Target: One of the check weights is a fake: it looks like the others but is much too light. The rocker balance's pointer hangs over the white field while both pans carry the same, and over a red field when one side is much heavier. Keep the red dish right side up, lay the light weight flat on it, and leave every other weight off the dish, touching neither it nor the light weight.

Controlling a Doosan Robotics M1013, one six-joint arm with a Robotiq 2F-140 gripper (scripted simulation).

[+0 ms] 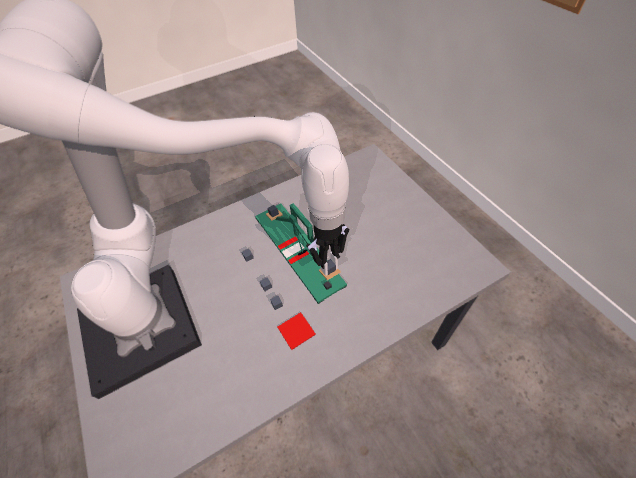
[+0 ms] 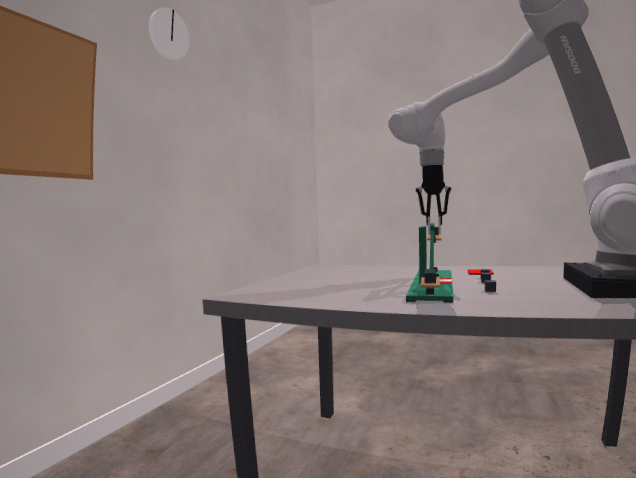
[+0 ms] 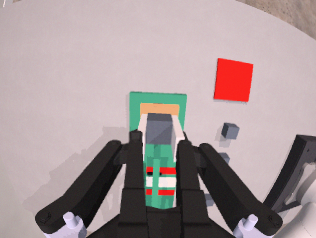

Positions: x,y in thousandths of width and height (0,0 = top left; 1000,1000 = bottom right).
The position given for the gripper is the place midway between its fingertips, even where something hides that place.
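Labels:
The gripper is visible in image 1 (518,564), image 2 (683,491) and image 3 (502,523).

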